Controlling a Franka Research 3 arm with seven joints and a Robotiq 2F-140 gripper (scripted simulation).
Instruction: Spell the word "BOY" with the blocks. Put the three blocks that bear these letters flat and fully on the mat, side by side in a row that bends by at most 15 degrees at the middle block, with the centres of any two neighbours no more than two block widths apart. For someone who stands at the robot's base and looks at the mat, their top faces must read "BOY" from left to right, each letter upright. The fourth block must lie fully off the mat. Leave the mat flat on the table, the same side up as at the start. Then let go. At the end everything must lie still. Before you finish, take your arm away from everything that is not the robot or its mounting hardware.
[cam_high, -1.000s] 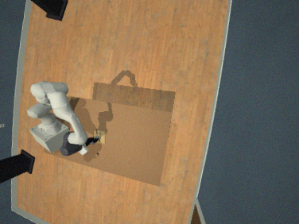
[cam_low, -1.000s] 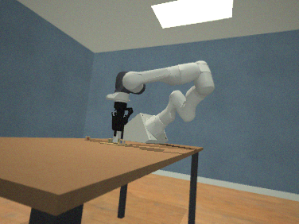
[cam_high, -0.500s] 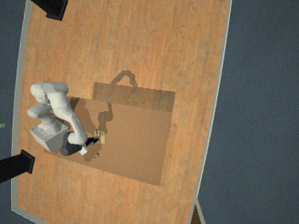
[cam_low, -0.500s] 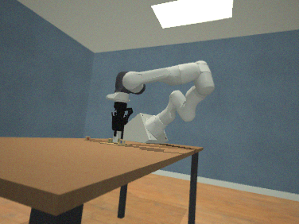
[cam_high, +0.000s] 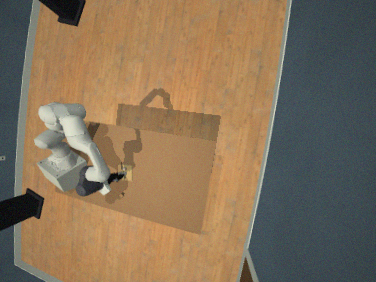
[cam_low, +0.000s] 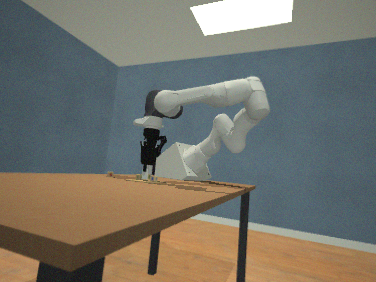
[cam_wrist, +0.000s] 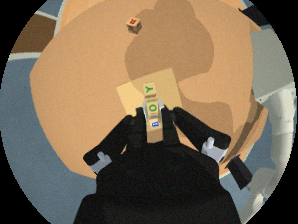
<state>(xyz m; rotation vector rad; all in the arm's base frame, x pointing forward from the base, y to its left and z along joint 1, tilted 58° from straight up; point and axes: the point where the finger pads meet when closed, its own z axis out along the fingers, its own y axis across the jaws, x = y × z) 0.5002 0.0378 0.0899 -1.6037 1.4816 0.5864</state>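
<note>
Right now the mat is 40 mm below my hand.
</note>
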